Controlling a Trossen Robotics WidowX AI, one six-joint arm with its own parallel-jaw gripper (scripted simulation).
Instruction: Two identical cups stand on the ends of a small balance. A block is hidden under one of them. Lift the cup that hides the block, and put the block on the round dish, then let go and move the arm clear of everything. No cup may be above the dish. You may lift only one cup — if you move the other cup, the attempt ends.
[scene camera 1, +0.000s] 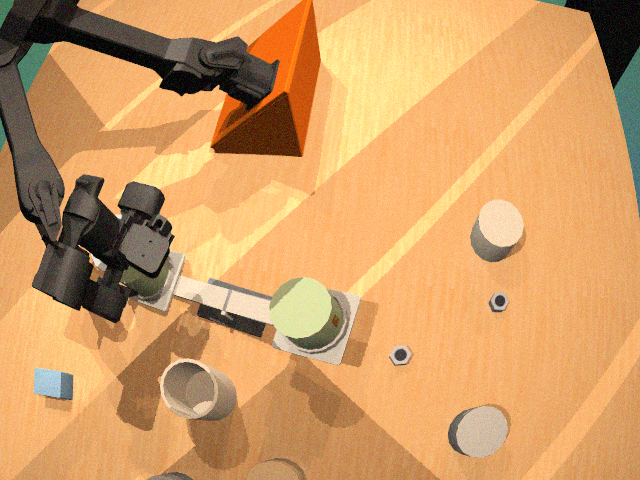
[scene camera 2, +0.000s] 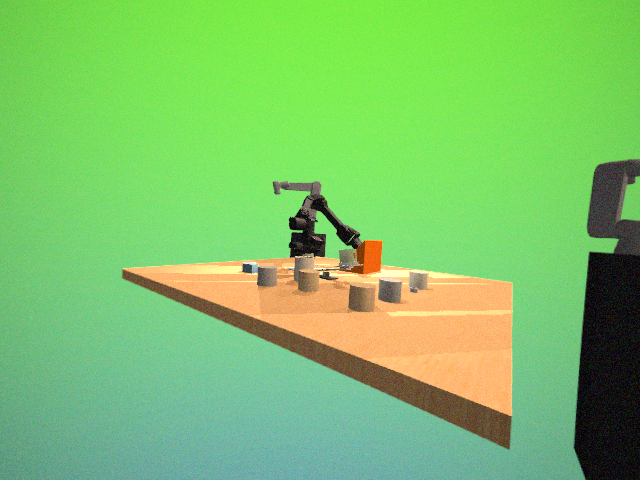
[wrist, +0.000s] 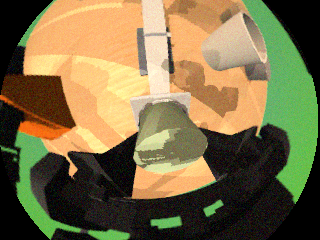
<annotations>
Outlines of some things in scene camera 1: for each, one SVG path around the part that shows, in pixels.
My gripper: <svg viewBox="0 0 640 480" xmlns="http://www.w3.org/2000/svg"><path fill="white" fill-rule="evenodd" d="M135 181L126 184L125 190L118 202L117 207L121 209L121 219L113 214L116 220L116 229L111 241L102 250L89 251L86 249L102 263L105 263L107 268L103 278L99 276L97 282L89 280L82 307L113 323L120 321L128 298L138 296L139 294L136 290L119 284L124 269L127 270L130 265L150 278L157 278L164 266L164 262L168 258L170 246L175 238L175 235L171 233L172 224L167 218L160 215L160 210L166 199L163 192L153 185L150 186Z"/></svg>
A pale green cup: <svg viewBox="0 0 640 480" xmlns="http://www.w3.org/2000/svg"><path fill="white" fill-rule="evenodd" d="M168 260L166 259L164 262L164 266L157 278L150 278L129 265L127 270L124 269L120 282L128 288L136 290L142 297L154 295L166 282L169 272Z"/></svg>
</annotations>
